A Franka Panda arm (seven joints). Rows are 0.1 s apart.
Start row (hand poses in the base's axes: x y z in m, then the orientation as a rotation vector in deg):
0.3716, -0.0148, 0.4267, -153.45, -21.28, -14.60
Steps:
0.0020, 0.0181, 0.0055, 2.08, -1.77, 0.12
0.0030, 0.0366, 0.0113, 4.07, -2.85, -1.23
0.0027, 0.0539, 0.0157, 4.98, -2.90, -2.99
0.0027, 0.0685, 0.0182, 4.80, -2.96, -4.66
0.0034, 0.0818, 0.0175, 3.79, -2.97, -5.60
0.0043, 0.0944, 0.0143, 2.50, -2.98, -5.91
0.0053, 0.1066, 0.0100, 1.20, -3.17, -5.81
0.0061, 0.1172, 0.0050, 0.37, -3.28, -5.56
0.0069, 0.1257, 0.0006, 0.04, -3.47, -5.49
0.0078, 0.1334, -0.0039, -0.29, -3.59, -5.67
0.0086, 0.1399, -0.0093, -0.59, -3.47, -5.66
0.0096, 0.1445, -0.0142, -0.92, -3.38, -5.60
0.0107, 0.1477, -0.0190, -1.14, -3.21, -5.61
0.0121, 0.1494, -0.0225, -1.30, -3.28, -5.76
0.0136, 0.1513, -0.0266, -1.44, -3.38, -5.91
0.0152, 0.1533, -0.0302, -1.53, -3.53, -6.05
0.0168, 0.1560, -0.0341, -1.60, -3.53, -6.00
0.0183, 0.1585, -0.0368, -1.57, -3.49, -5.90
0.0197, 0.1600, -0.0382, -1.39, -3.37, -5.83
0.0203, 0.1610, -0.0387, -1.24, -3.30, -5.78
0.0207, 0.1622, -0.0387, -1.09, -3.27, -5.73
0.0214, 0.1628, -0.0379, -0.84, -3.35, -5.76
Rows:
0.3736, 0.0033, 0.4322, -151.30, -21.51, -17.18
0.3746, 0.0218, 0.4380, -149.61, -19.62, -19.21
0.3743, 0.0391, 0.4424, -149.10, -17.14, -19.88
0.3743, 0.0537, 0.4449, -149.62, -15.00, -20.43
0.3750, 0.0670, 0.4442, -150.80, -13.96, -20.63
0.3759, 0.0796, 0.4410, -152.14, -13.80, -20.62
0.3769, 0.0918, 0.4367, -153.40, -14.23, -20.73
0.3777, 0.1024, 0.4317, -154.16, -14.76, -20.73
0.3785, 0.1109, 0.4273, -154.46, -14.98, -20.93
0.3794, 0.1186, 0.4228, -154.82, -14.84, -21.12
0.3802, 0.1251, 0.4174, -155.12, -14.87, -20.93
0.3812, 0.1297, 0.4125, -155.44, -14.99, -20.75
0.3823, 0.1329, 0.4077, -155.67, -14.97, -20.51
0.3837, 0.1346, 0.4042, -155.86, -14.82, -20.63
0.3852, 0.1365, 0.4001, -156.02, -14.67, -20.80
0.3868, 0.1385, 0.3965, -156.12, -14.54, -21.04
0.3884, 0.1412, 0.3926, -156.18, -14.63, -21.01
0.3899, 0.1437, 0.3899, -156.14, -14.74, -20.93
0.3913, 0.1452, 0.3885, -155.95, -14.77, -20.76
0.3919, 0.1462, 0.3880, -155.80, -14.79, -20.67
0.3923, 0.1474, 0.3880, -155.64, -14.81, -20.63
0.3930, 0.1480, 0.3888, -155.40, -14.75, -20.77

